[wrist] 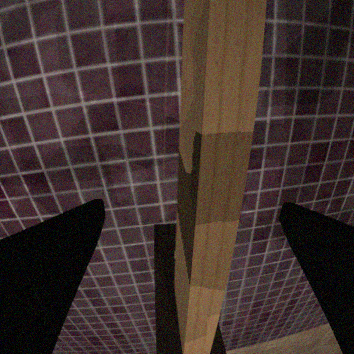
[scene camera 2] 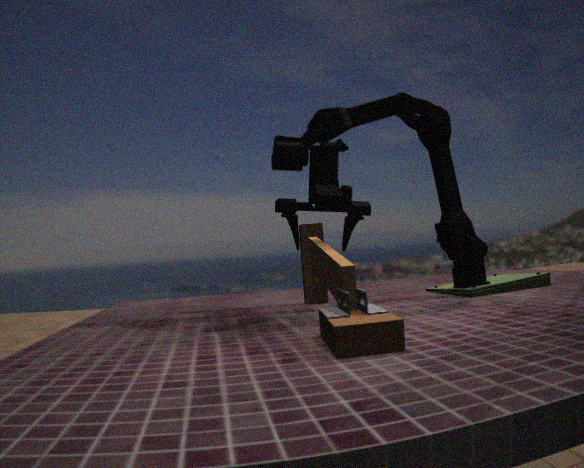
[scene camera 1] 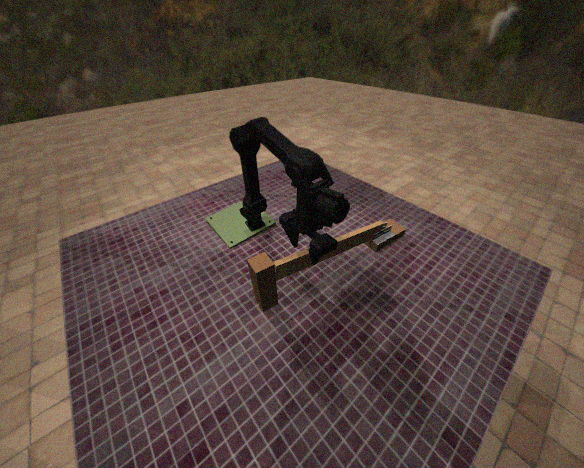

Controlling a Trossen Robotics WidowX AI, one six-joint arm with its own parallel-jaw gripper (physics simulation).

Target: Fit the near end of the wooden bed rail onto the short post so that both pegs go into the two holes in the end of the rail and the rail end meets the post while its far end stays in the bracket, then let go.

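Places are measured from the arm's base along level axes (x down, y ahead, z right), in metres.
Pixels of known places: gripper, fingertip midpoint: point(wrist: 194, 209) point(scene camera 1: 304, 255); arm's base, link origin: point(scene camera 2: 471, 285) point(scene camera 1: 255, 223).
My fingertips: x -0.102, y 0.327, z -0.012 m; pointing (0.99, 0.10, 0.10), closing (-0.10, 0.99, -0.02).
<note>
Ahead of a thing's pixels: the offset from my fingertips to its middle. "spot": to the spot under its first point. Level surfaces: height alone.
The wooden bed rail @(dx +0.025, dy +0.005, dz -0.115 m) point(scene camera 1: 355, 240) point(scene camera 2: 332, 254) point(wrist: 225, 175) stands on edge between the short post and the bracket. Its near end appears to meet the upper part of the short post @(spot: dx -0.015, dy +0.030, dz +0.146 m) point(scene camera 1: 263, 282) point(scene camera 2: 306, 270) in scene camera 1, with no gap that I can make out. Pegs and holes are hidden. The far end sits between the upright metal plates of the bracket @(spot: dx +0.080, dy -0.026, dz -0.361 m) point(scene camera 2: 377, 309) on a low wooden block @(dx +0.100, dy +0.003, dz -0.369 m) point(scene camera 2: 370, 335) point(scene camera 1: 398, 231). My gripper point(scene camera 1: 305, 252) point(scene camera 2: 321, 249) point(wrist: 194, 209) is wide open above the rail, its fingers on either side and apart from it.
The arm's green base plate point(scene camera 1: 232, 227) point(scene camera 2: 520, 281) lies behind the rail in scene camera 1. A purple tiled surface @(dx +0.118 m) point(scene camera 1: 200, 375) point(scene camera 2: 200, 390) point(wrist: 75, 125) lies under the parts. A dark upright strip beside the rail in the wrist view is unclear.
</note>
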